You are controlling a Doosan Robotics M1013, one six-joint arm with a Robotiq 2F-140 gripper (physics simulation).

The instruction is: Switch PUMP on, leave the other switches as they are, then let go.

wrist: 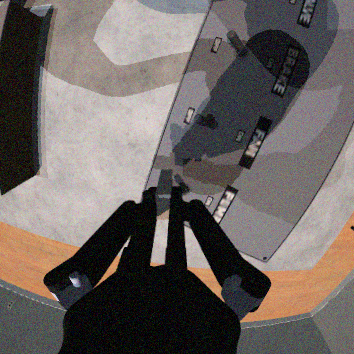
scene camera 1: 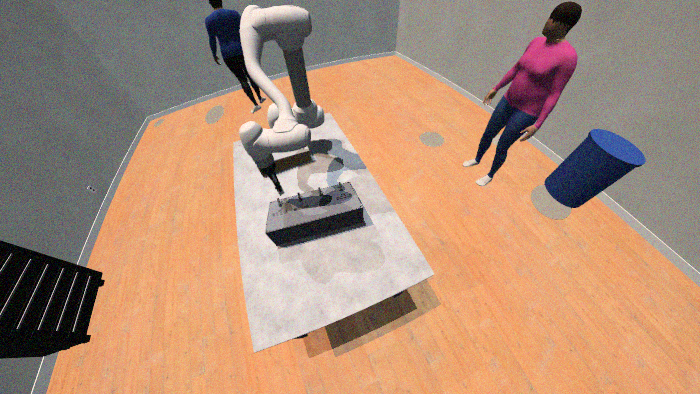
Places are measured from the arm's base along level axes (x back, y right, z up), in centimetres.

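Where they show: gripper, fingertip midpoint: [wrist: 166, 179] [scene camera 1: 281, 193].
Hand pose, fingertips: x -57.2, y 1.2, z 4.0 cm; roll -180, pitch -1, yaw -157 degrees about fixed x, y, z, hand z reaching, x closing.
Observation:
Things, the pixels of their top centre, and the offset from my fingertips. "spot": a spot on its surface instead. Level surfaces: height alone.
- PUMP label at its top centre: [wrist: 222, 208] dx -11.1, dy +2.4, dz -2.1 cm
- dark PUMP lever at a spot on its surface: [wrist: 181, 185] [scene camera 1: 281, 204] spot: dx -3.6, dy +2.3, dz -5.2 cm
- FAN lever at its top centre: [wrist: 208, 122] [scene camera 1: 298, 194] dx -2.2, dy -9.1, dz -1.0 cm
- BRAKE lever at its top centre: [wrist: 241, 37] [scene camera 1: 319, 189] dx -1.6, dy -21.1, dz -1.0 cm
- fourth lever at its top centre: [scene camera 1: 340, 183] dx -1.1, dy -33.1, dz -1.0 cm
- pale table at its surface level: dz -13.6 cm
A grey switch box [scene camera 1: 316, 226] [wrist: 272, 220] stands on the table with a row of small levers. The PUMP label [wrist: 225, 206] is nearest my gripper in the wrist view. The dark PUMP lever [scene camera 1: 280, 202] [wrist: 181, 185] is at the box's left end in the scene view, partly hidden by the fingers in the wrist view; its setting is unclear. The FAN lever [scene camera 1: 300, 197] [wrist: 206, 120] and BRAKE lever [scene camera 1: 321, 191] [wrist: 236, 43] lean to their OFF side. My gripper [scene camera 1: 281, 193] [wrist: 166, 179] is shut and empty, its tips close beside the PUMP lever; contact is unclear.
A fourth lever [scene camera 1: 341, 186] stands at the box's far end. A dark brown block [scene camera 1: 294, 161] [wrist: 19, 100] lies on the pale table [scene camera 1: 320, 295] behind the switch box. Two people, a blue barrel [scene camera 1: 592, 170] and a black slatted object [scene camera 1: 47, 300] are around the table.

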